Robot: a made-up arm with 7 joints. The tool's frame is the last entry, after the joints. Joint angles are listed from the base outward. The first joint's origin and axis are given. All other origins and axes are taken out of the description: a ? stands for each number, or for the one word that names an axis. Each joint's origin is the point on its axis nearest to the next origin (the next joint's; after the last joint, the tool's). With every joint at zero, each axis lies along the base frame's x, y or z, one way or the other. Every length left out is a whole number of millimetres.
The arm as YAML. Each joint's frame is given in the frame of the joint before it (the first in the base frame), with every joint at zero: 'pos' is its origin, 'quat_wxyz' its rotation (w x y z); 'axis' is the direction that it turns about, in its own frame. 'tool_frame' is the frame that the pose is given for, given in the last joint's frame.
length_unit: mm
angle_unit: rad
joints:
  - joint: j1
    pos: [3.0, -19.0, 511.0]
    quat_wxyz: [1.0, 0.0, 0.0, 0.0]
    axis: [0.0, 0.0, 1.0]
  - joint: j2
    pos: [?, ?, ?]
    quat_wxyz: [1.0, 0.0, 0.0, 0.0]
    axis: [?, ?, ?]
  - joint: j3
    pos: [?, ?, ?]
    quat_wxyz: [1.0, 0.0, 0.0, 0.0]
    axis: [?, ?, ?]
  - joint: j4
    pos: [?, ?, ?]
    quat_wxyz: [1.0, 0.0, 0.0, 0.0]
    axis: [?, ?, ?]
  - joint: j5
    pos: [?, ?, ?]
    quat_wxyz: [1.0, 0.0, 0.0, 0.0]
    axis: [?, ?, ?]
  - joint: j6
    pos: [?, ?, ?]
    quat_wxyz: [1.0, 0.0, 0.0, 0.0]
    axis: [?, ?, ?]
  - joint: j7
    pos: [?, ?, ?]
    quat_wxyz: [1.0, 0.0, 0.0, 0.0]
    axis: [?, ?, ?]
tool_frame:
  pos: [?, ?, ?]
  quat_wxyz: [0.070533, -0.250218, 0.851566, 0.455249]
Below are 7 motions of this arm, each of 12 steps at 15 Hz.
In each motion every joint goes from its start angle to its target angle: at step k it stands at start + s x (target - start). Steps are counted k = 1, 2, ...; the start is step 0. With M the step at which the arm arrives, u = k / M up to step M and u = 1 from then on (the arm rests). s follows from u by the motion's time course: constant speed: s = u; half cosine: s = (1 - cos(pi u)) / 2; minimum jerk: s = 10 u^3 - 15 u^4 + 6 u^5.
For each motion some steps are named. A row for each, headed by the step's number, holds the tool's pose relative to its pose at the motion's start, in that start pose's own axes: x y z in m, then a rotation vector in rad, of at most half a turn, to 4 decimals.
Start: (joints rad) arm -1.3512 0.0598 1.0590 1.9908 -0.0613 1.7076 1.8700
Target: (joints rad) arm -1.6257 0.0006 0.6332 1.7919 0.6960 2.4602 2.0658
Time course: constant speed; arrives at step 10
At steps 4, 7, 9, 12:
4: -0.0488 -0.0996 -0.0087 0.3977 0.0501 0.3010
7: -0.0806 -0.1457 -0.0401 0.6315 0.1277 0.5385
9: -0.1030 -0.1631 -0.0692 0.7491 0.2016 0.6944
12: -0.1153 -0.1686 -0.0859 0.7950 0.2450 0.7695

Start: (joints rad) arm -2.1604 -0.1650 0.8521 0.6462 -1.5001 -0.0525 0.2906
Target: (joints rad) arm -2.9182 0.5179 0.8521 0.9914 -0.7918 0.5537 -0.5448
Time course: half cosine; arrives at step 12
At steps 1, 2, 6, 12:
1: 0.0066 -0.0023 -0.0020 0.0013 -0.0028 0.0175
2: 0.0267 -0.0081 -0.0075 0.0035 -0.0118 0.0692
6: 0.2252 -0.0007 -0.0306 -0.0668 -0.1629 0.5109
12: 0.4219 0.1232 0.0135 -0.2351 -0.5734 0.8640

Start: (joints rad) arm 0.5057 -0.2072 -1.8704 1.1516 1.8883 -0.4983 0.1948
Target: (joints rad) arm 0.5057 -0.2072 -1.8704 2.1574 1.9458 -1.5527 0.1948
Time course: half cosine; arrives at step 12
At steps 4, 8, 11, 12:
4: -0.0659 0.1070 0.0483 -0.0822 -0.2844 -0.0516
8: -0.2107 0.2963 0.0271 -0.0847 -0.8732 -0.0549
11: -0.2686 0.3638 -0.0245 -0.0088 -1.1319 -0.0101
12: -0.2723 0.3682 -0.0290 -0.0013 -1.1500 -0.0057

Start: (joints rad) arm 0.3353 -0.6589 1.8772 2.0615 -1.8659 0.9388 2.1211
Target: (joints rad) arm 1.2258 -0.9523 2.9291 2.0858 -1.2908 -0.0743 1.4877
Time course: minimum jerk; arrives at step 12
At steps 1, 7, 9, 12:
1: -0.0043 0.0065 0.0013 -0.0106 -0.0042 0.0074
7: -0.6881 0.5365 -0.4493 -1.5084 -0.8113 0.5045
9: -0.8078 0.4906 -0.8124 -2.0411 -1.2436 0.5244
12: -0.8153 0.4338 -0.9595 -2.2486 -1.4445 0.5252

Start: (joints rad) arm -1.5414 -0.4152 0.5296 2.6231 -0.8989 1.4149 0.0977
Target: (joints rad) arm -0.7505 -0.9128 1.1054 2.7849 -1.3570 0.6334 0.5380
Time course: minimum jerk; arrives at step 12
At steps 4, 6, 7, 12:
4: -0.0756 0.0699 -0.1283 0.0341 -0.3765 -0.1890
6: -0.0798 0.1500 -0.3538 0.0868 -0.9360 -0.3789
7: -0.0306 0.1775 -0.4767 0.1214 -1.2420 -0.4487
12: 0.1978 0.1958 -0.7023 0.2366 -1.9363 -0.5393

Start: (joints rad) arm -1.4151 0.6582 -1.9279 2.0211 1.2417 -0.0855 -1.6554
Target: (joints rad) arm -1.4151 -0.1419 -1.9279 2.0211 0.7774 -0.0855 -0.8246
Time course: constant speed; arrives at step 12
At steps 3, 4, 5, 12:
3: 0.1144 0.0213 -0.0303 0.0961 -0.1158 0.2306
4: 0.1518 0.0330 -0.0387 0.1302 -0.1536 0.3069
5: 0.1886 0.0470 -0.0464 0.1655 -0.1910 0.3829
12: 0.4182 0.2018 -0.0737 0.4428 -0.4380 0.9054

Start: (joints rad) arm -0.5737 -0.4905 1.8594 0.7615 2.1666 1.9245 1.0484
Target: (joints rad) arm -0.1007 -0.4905 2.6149 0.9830 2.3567 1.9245 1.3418
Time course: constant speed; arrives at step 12
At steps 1, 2, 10, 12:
1: 0.0085 -0.0545 0.0095 0.0986 0.0016 0.0307
2: 0.0175 -0.1101 0.0135 0.1978 0.0011 0.0611
10: 0.1025 -0.5272 -0.1547 1.0040 -0.0832 0.2886
12: 0.1250 -0.6033 -0.2466 1.2078 -0.1295 0.3387

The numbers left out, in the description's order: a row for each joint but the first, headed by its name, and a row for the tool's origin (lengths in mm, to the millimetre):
j2: xyz 13.0 -5.0 0.0, axis 0.0 1.0 0.0
j3: xyz -24.0 0.0 197.0, axis 0.0 0.0 1.0
j4: xyz 42.0 14.0 0.0, axis 0.0 -1.0 0.0
j5: xyz 72.0 0.0 -434.0, axis 0.0 0.0 -1.0
j6: xyz -10.0 24.0 0.0, axis 0.0 1.0 0.0
j7: xyz 152.0 0.0 -190.0, axis 0.0 0.0 -1.0
tool: xyz -18.0 -17.0 0.0

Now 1 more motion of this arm.
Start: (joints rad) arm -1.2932 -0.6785 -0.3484 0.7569 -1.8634 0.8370 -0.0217
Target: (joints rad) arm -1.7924 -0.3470 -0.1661 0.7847 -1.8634 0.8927 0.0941
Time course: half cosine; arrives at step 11
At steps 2, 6, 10, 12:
2: 0.0077 0.0011 0.0170 -0.0252 0.0219 0.0173
6: 0.0580 0.0223 0.1246 -0.1906 0.1395 0.1187
10: 0.1008 0.0602 0.2132 -0.3378 0.2111 0.1978
12: 0.1028 0.0625 0.2174 -0.3453 0.2140 0.2017

